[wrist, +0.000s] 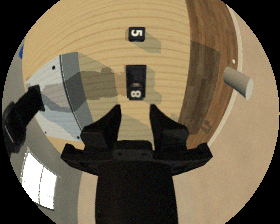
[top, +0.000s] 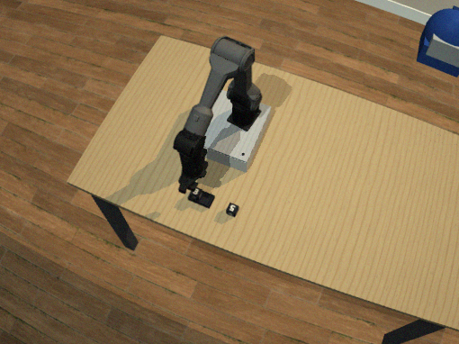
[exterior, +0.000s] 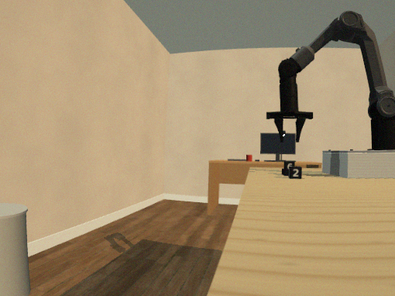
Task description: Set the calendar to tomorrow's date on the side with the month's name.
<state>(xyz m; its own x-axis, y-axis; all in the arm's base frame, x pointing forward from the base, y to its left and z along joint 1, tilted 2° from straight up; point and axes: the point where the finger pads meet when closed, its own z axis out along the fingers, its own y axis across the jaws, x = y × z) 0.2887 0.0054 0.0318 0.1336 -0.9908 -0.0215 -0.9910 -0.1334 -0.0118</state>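
Right now the calendar tray is 10 mm to the left of my hand and 100 mm below it. From my hand the other things lie so: black calendar cube (10 mm behind, 120 mm to the left, 90 mm below).
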